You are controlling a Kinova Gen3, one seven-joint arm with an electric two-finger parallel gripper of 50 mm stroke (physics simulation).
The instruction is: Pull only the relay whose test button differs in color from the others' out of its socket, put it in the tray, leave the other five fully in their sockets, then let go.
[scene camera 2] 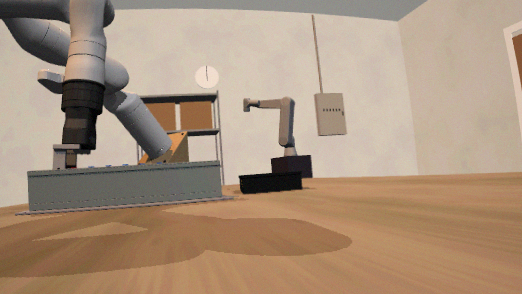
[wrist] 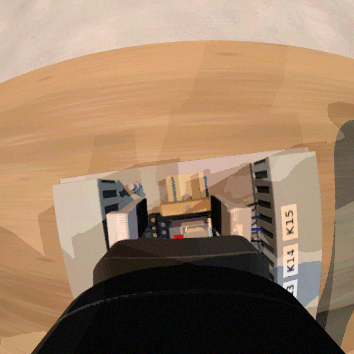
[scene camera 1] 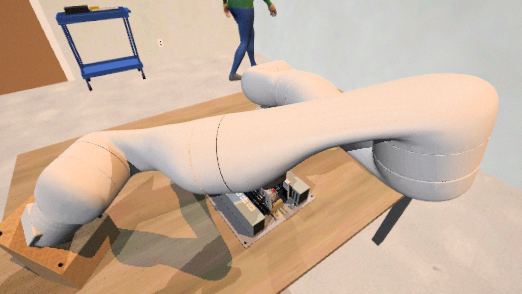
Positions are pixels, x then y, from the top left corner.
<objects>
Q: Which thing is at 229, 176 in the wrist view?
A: A mounting plate.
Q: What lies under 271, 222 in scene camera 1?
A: A mounting plate.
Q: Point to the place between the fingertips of my gripper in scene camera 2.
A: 64, 183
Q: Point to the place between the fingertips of my gripper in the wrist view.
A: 178, 210
</objects>
